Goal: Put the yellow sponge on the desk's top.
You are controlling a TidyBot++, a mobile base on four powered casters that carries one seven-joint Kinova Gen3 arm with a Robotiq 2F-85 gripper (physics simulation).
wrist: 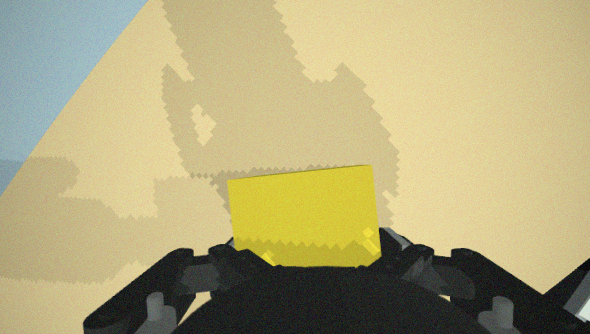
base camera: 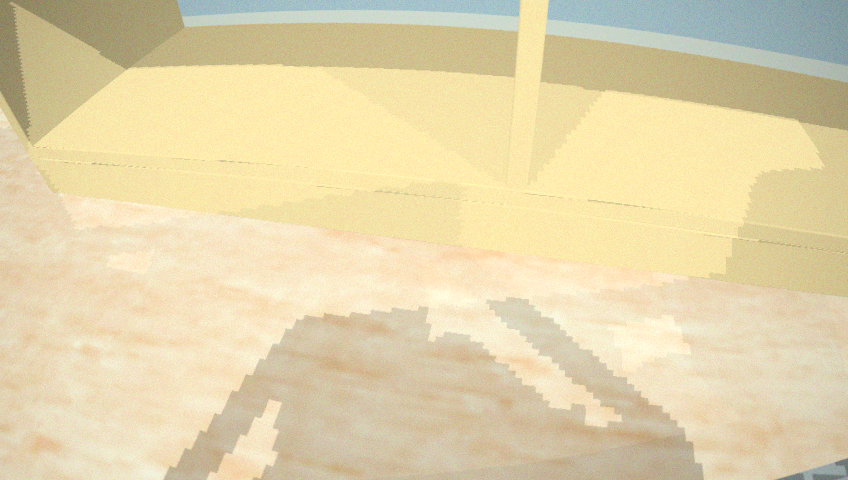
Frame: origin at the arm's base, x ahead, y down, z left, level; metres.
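Where they show: gripper, between the fingertips: (wrist: 316, 241).
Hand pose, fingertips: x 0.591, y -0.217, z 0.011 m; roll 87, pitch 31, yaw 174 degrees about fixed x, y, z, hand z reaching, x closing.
Observation:
After its pixels a point has its place.
The yellow sponge (wrist: 304, 212) @(x 0.609, y -0.265, z -0.015 m) lies flat on a tan surface (wrist: 500, 125) @(x 0.527, y -0.213, z -0.118 m) in the wrist view. I cannot tell from these frames whether that surface is the desk's top. My gripper (wrist: 316, 241) @(x 0.591, y -0.217, z 0.011 m) is open, with its fingers at the two sides of the sponge's near part. The sponge fills most of the gap between them. The gripper's dark body hides the sponge's near end. The sponge and the gripper do not show in the base camera view.
In the base camera view, pale yellow wooden furniture (base camera: 208, 113) @(x 0.613, y 0.318, z 0.219 m) with a thin upright post (base camera: 526, 89) @(x 0.426, y 0.222, z -0.096 m) stands beyond the mottled floor (base camera: 119, 333) @(x 0.364, y 0.397, z 0.280 m). A large arm-like shadow falls on the floor. In the wrist view, the tan surface's edge runs diagonally at the upper left.

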